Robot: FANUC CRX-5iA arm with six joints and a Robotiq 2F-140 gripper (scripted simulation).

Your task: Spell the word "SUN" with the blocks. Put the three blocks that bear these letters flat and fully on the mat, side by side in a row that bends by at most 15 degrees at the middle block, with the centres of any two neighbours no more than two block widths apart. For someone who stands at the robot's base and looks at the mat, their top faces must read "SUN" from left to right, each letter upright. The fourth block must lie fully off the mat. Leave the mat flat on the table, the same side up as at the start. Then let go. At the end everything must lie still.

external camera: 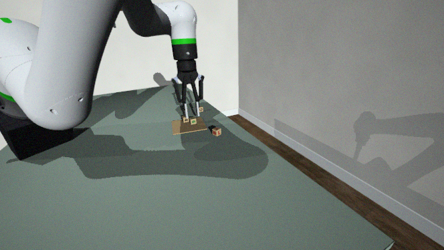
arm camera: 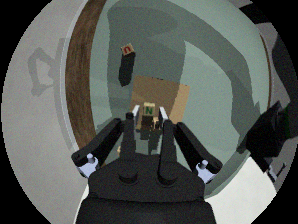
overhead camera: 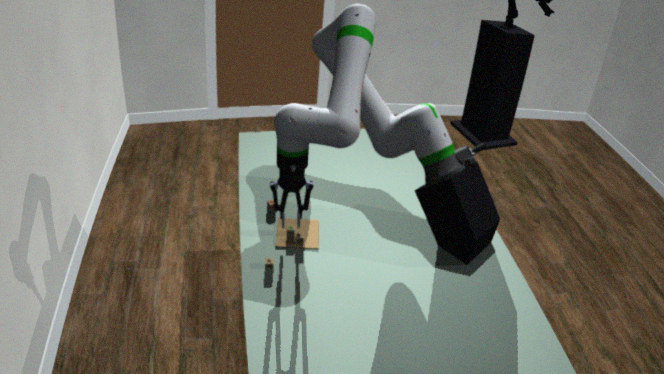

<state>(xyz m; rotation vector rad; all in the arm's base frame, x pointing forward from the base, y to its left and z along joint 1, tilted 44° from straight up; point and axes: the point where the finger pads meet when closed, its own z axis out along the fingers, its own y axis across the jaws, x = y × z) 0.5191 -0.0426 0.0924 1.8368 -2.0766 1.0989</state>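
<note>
The tan mat lies 7 cm below my hand and 2 cm behind it.
</note>
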